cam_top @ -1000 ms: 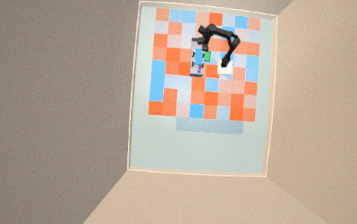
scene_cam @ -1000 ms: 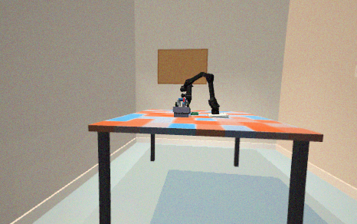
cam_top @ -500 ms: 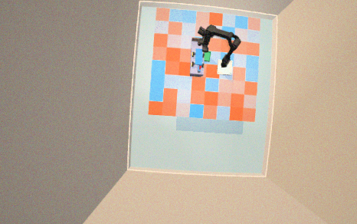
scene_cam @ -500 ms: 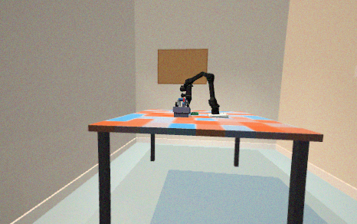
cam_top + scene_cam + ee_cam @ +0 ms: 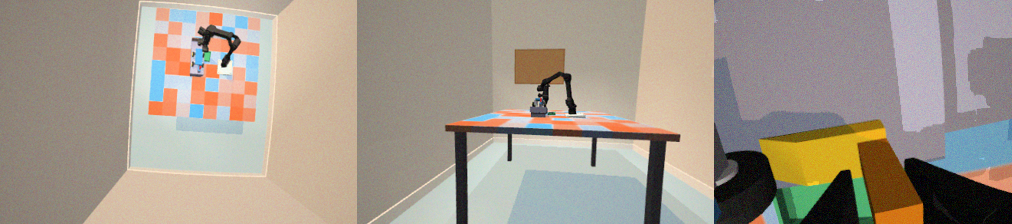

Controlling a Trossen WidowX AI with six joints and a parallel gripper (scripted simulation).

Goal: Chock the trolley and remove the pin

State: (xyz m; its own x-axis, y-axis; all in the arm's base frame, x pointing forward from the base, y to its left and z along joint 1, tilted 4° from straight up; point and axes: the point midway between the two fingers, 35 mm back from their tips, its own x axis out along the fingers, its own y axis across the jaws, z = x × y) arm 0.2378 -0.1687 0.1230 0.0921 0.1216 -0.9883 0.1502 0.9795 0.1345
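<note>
Right now the yellow chock is 2 cm to the left of my gripper tip and 1 cm below it. From my gripper tip the other things lie so: blue trolley 12 cm to the left, 8 cm ahead, 2 cm above; grey ramp 11 cm to the left, 7 cm ahead, 4 cm below; green tray 10 cm below, 6 cm behind, 4 cm to the left.
</note>
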